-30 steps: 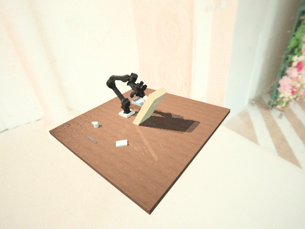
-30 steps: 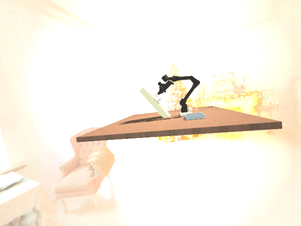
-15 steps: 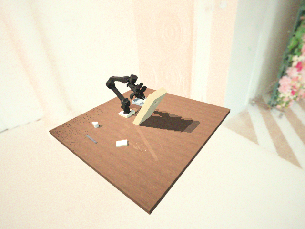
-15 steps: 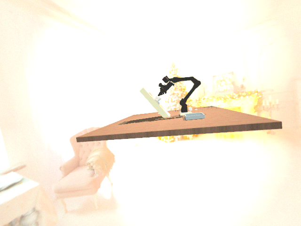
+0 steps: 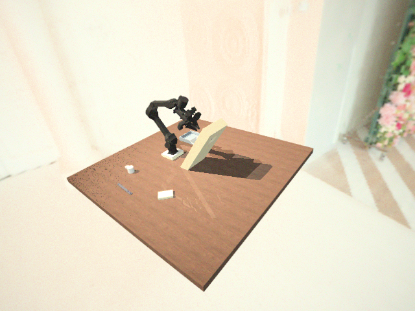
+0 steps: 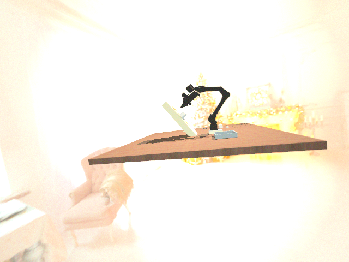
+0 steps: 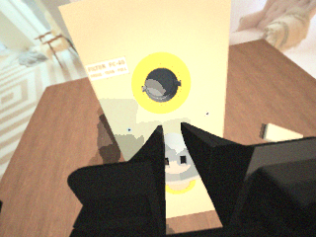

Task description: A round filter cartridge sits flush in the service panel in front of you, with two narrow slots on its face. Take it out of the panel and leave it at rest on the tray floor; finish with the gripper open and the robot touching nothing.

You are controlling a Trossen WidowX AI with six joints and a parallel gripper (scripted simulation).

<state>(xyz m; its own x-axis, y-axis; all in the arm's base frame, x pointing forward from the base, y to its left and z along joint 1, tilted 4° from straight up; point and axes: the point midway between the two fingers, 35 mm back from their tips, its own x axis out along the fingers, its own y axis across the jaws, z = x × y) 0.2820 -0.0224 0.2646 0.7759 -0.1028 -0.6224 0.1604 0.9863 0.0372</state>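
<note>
My gripper tip is 1 cm past the round white filter cartridge and 7 cm above it. From my gripper tip the other things lie so: light blue tray 33 cm behind, 32 cm to the left, 28 cm below; flat white block 3 cm behind, 36 cm to the right, 28 cm below.
</note>
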